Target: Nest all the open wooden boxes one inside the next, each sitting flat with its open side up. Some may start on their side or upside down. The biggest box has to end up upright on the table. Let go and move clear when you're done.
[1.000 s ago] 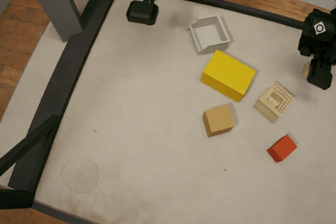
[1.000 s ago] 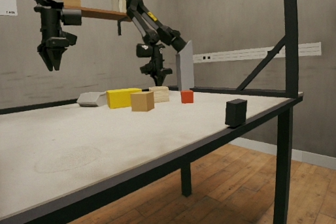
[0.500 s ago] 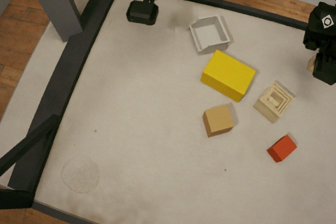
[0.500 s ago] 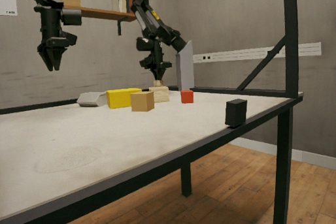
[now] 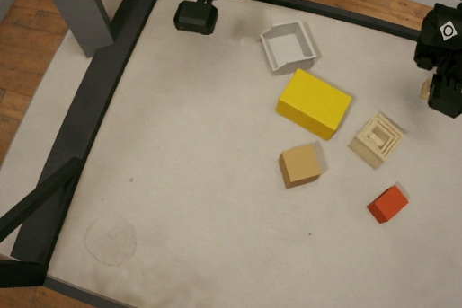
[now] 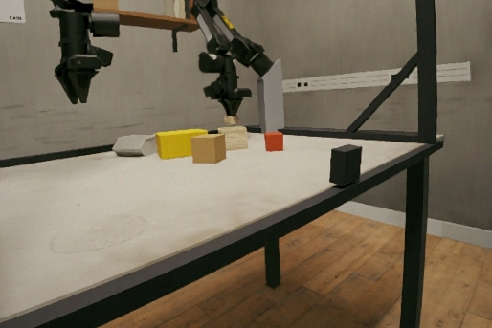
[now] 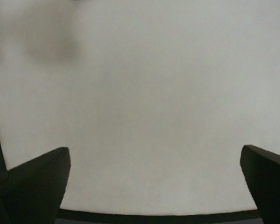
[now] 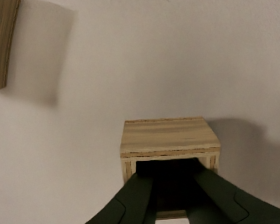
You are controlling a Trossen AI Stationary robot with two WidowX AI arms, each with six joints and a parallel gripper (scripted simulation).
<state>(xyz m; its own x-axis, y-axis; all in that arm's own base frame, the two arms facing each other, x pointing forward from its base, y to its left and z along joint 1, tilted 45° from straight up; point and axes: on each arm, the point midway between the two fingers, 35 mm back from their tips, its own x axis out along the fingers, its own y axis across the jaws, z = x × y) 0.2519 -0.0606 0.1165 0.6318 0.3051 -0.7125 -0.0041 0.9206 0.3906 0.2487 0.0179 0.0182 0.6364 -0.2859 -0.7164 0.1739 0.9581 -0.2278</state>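
Now: the red block 240 mm behind my right hand, 80 mm below it and 60 mm to the left of it. Also, from my right hand: tiny wooden box 40 mm below; tan cube 250 mm to the left, 200 mm behind, 70 mm below.
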